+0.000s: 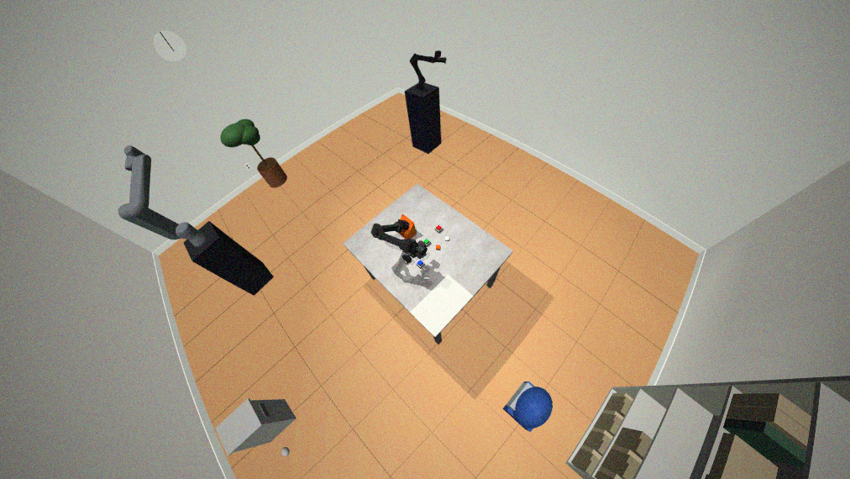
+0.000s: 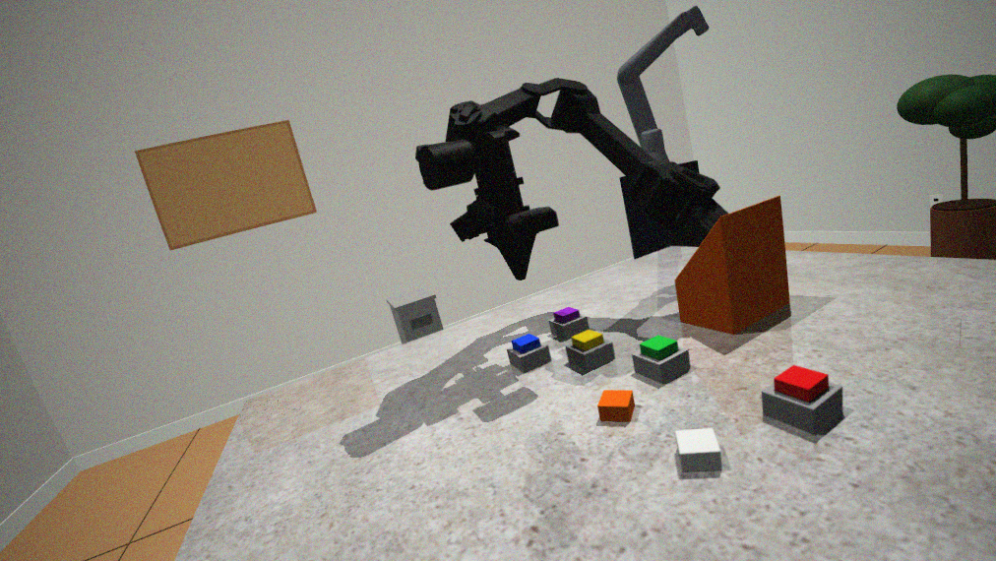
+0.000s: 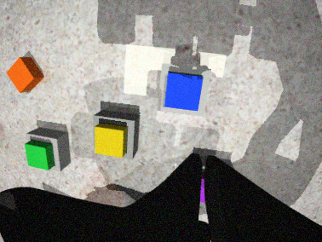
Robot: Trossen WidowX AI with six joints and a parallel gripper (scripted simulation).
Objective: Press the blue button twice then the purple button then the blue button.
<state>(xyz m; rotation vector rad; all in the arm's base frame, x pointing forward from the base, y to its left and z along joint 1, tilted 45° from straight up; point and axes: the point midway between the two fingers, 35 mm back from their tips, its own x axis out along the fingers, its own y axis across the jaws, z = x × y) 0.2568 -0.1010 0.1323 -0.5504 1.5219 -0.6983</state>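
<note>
The purple button lies 9 cm below my gripper tip, 9 cm behind it and 3 cm to the right of it. Round my gripper tip: yellow button: 9 cm to the left, 9 cm below, 3 cm behind; blue button: 9 cm below, 2 cm ahead, 1 cm to the left; green button: 19 cm to the left, 9 cm below, 6 cm behind.
</note>
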